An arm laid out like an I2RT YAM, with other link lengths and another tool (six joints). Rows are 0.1 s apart.
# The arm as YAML. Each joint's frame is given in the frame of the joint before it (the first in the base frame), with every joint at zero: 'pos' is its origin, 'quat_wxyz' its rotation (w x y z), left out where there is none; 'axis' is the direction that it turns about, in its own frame. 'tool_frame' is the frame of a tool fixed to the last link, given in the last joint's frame.
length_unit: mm
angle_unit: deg
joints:
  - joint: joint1
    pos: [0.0, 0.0, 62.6]
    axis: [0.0, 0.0, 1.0]
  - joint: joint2
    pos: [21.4, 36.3, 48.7]
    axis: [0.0, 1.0, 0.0]
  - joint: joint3
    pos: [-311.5, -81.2, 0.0]
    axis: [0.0, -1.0, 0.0]
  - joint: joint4
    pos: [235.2, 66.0, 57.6]
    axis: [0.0, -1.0, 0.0]
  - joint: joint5
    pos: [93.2, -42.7, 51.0]
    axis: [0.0, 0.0, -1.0]
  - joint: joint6
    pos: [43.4, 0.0, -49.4]
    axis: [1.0, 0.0, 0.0]
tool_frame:
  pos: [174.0, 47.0, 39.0]
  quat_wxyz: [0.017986, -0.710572, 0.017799, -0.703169]
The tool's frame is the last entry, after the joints.
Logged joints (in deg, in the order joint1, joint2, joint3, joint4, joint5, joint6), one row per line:
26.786 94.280 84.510 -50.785 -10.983 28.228
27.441 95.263 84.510 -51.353 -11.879 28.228
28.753 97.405 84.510 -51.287 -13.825 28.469
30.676 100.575 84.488 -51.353 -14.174 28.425
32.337 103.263 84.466 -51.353 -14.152 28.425
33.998 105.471 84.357 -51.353 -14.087 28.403
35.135 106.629 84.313 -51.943 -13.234 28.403
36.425 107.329 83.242 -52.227 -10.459 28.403
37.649 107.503 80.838 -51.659 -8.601 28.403
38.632 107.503 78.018 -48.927 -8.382 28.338
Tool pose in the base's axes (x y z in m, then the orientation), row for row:
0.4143 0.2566 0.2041 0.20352 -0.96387 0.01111 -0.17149
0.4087 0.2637 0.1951 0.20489 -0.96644 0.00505 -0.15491
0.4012 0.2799 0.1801 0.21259 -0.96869 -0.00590 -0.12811
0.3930 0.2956 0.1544 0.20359 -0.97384 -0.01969 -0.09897
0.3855 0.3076 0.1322 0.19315 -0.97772 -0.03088 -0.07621
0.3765 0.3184 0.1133 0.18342 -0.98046 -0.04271 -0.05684
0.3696 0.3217 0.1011 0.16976 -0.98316 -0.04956 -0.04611
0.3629 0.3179 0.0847 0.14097 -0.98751 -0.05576 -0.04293
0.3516 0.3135 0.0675 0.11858 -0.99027 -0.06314 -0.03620
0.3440 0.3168 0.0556 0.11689 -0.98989 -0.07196 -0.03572
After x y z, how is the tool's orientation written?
As a quaternion, w x y z.
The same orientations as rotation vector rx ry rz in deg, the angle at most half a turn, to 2 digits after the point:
-154.08 1.78 -27.41
-154.38 0.81 -24.75
-154.11 -0.94 -20.38
-155.67 -3.15 -15.82
-157.17 -4.96 -12.25
-158.45 -6.90 -9.19
-160.07 -8.07 -7.51
-163.38 -9.23 -7.10
-165.93 -10.58 -6.07
-166.03 -12.07 -5.99

